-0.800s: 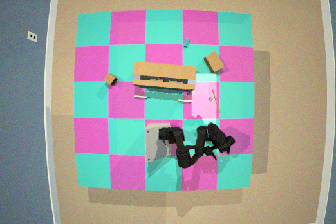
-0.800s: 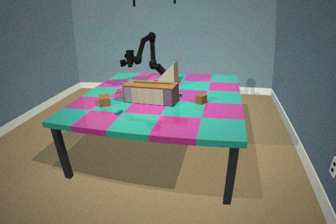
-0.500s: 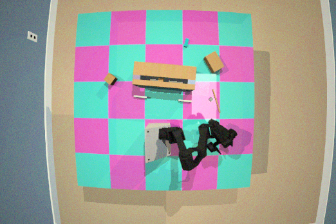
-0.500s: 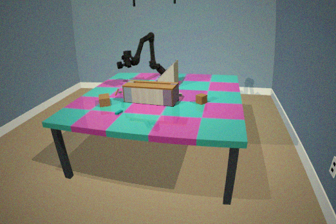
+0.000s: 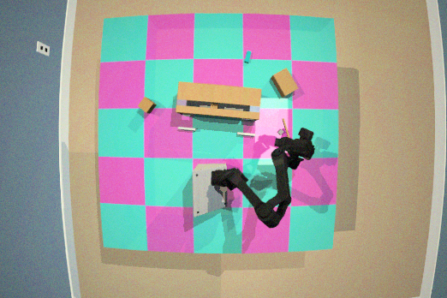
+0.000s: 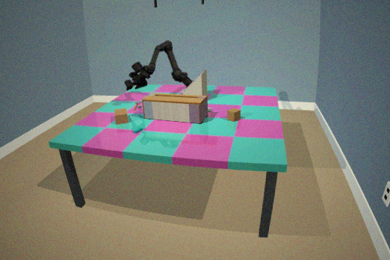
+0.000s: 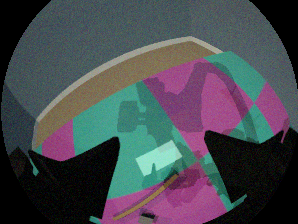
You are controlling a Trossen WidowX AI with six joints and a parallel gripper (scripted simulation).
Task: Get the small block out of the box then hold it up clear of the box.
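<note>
Right now the box is 43 cm to the left of my gripper tip, 18 cm ahead of it and 5 cm below it. From my gripper tip the other things lie so: small brown cube 80 cm to the left, 20 cm ahead, 8 cm below; then teal piece 47 cm ahead, 29 cm to the left, 10 cm below; then thin rod 11 cm below, 8 cm ahead, 7 cm to the left.
</note>
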